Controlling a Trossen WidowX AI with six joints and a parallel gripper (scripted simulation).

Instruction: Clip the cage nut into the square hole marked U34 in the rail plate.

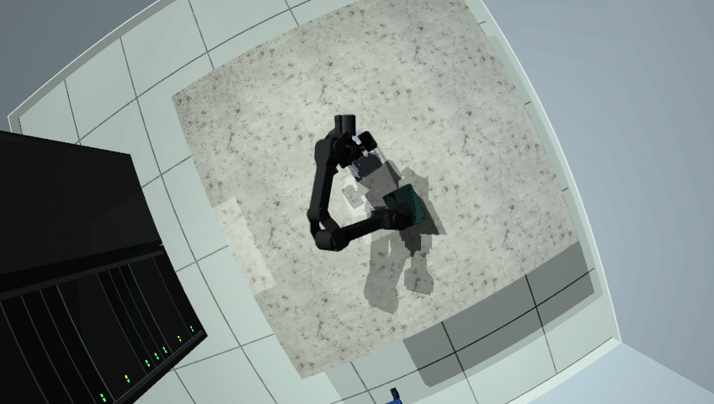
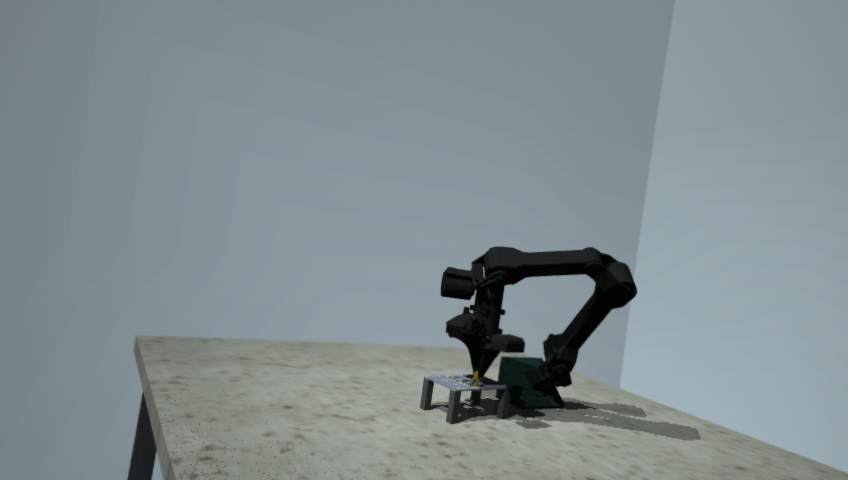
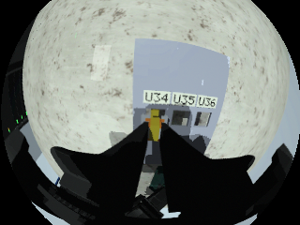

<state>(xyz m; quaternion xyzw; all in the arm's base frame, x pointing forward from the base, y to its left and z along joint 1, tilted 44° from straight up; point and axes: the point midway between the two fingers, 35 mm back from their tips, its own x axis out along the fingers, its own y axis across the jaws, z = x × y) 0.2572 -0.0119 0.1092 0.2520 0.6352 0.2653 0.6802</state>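
My gripper tip is 10 mm above the cage nut.
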